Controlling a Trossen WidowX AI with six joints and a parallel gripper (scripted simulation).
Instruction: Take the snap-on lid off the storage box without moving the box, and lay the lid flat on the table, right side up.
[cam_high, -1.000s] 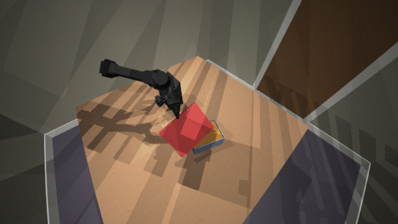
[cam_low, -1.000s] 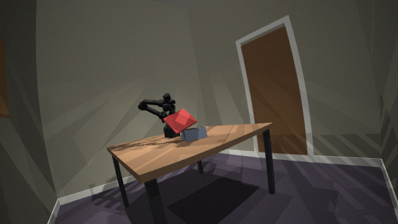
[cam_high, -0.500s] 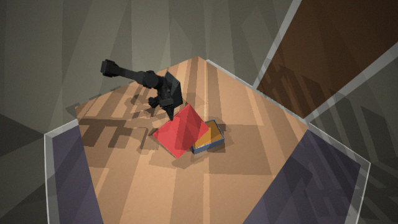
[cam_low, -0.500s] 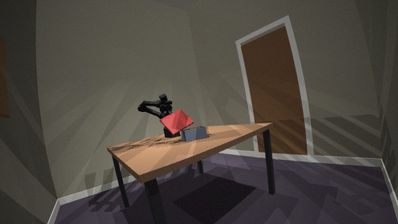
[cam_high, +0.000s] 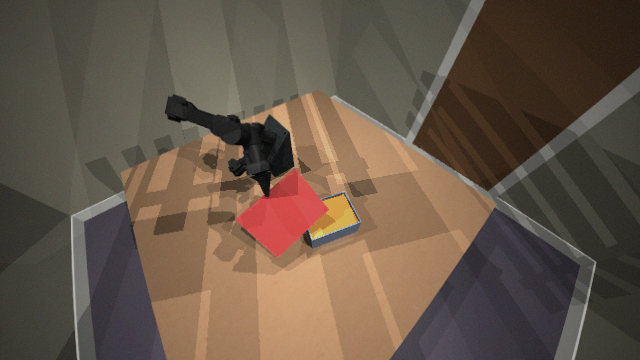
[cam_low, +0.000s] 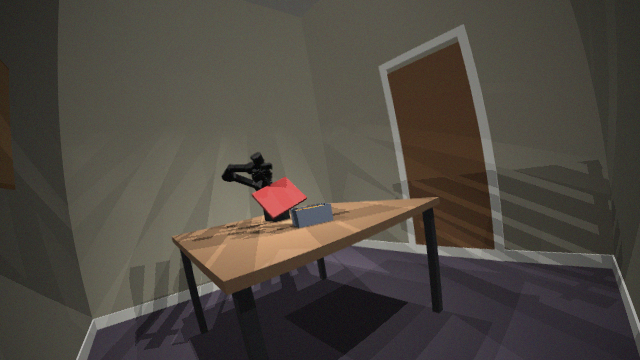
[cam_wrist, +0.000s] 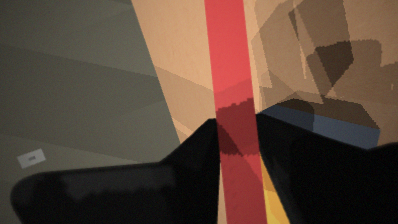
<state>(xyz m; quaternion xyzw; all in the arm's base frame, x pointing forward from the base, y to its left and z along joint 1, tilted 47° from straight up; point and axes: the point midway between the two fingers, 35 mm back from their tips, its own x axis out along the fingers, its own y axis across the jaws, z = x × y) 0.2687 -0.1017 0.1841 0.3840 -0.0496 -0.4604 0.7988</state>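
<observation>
My gripper tip is now 60 mm short of the red lid, 10 mm to the right of it and 60 mm above it. Round my gripper tip: box: 140 mm ahead, 150 mm to the left, 190 mm below.
</observation>
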